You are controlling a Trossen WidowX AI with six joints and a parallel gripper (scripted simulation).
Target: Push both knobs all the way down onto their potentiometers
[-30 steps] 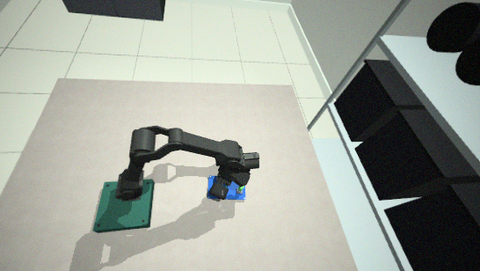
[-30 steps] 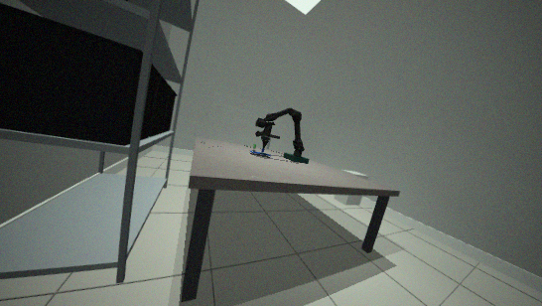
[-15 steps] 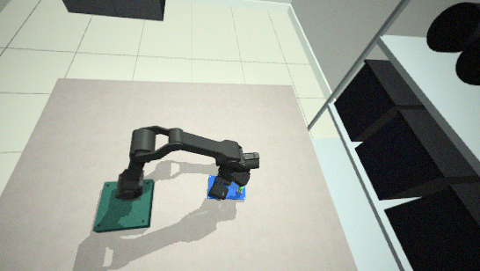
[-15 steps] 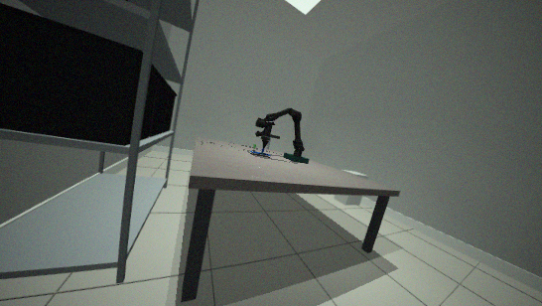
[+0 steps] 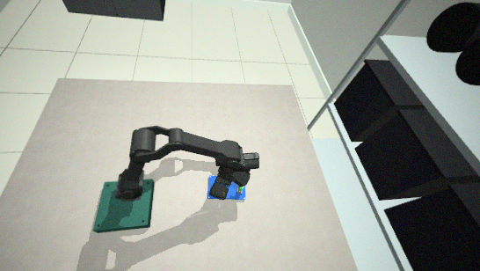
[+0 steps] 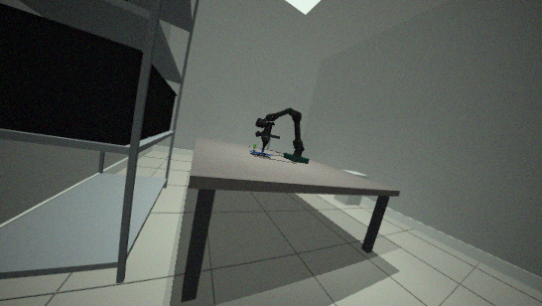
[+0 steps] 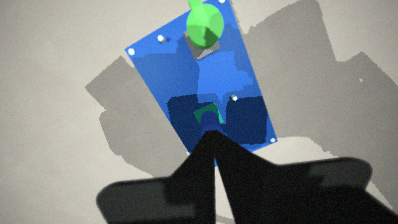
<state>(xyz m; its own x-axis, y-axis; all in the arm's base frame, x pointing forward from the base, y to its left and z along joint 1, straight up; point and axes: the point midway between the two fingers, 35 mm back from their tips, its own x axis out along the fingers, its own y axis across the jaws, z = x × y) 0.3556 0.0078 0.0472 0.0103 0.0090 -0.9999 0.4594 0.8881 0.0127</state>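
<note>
The blue knob lies 20 mm below my gripper tip. The rest, counted from my gripper tip: green knob 60 mm ahead, 30 mm to the right.
</note>
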